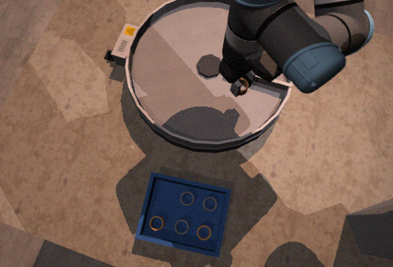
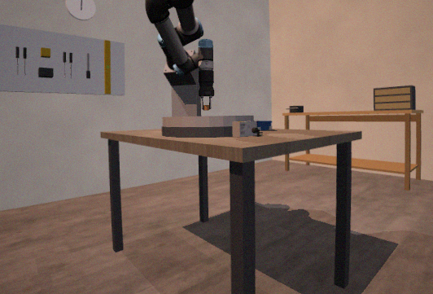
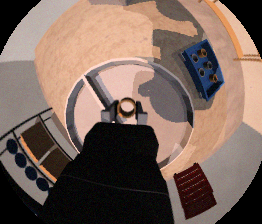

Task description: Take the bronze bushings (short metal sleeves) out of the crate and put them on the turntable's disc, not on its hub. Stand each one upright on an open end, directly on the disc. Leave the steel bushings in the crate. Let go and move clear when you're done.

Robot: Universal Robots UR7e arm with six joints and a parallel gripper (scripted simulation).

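The turntable disc is 8 cm ahead of my hand, 8 cm to the right of it and 8 cm below it. Round my hand: blue crate: 10 cm ahead, 29 cm to the left, 11 cm below.
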